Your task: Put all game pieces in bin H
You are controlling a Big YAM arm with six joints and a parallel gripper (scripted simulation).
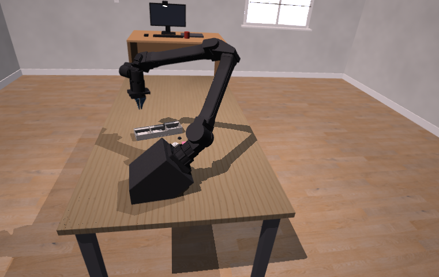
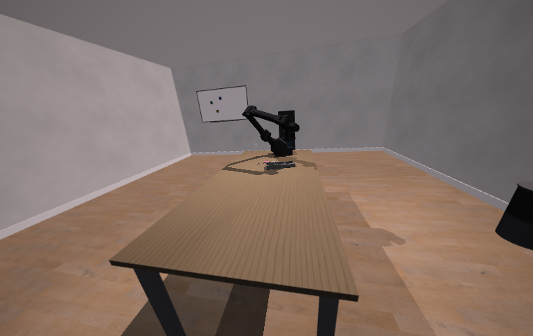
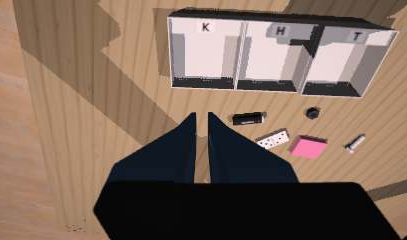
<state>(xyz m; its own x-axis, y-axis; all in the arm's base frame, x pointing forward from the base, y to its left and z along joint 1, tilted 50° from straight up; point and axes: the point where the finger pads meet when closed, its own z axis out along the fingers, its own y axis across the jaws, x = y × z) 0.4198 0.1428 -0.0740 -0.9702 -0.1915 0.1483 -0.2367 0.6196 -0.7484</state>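
The white domino is 16 cm to the right of my hand, 16 cm below it and 12 cm behind it. The rest, counted from my hand: grey three-bin tray 15 cm below, 8 cm to the right, 2 cm ahead; small dark object 19 cm to the right, 16 cm below, 5 cm behind; black battery 16 cm below, 10 cm to the right, 9 cm behind.
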